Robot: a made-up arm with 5 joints.
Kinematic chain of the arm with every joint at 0, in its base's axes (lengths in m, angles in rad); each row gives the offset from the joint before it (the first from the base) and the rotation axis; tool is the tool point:
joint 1: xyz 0 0 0.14 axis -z
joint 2: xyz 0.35 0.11 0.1 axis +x
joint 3: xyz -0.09 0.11 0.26 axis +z
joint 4: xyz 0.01 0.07 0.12 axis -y
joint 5: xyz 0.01 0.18 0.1 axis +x
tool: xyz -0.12 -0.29 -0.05
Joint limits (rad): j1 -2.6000..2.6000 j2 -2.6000..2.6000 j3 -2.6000..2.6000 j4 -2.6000..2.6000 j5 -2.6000..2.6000
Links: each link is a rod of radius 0.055 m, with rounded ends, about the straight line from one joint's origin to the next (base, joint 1, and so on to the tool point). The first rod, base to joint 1, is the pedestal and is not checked.
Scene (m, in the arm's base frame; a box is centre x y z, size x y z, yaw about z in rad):
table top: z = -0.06
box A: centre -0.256 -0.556 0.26 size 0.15 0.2 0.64 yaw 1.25
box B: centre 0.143 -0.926 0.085 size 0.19 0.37 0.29 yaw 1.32
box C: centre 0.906 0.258 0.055 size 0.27 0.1 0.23 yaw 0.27
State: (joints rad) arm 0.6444 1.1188 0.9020 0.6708 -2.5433
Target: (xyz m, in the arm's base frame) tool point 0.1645 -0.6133 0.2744
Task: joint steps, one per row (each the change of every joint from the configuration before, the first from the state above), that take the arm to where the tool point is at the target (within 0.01 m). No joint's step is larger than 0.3 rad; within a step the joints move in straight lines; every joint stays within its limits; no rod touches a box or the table.
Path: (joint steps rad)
1: -0.2590 0.0036 -0.0470 -0.0615 0.0312
2: -0.2590 0.0036 -0.0470 -0.0615 0.0312
3: -0.2590 0.0036 -0.0470 -0.0615 0.0312
4: -0.2590 0.0037 -0.0470 -0.0615 0.0313
5: -0.2591 0.0036 -0.0470 -0.0615 0.0312
6: 0.1067 0.2543 0.2214 -0.0685 0.1979
7: 0.1067 0.2542 0.2214 -0.0685 0.1980

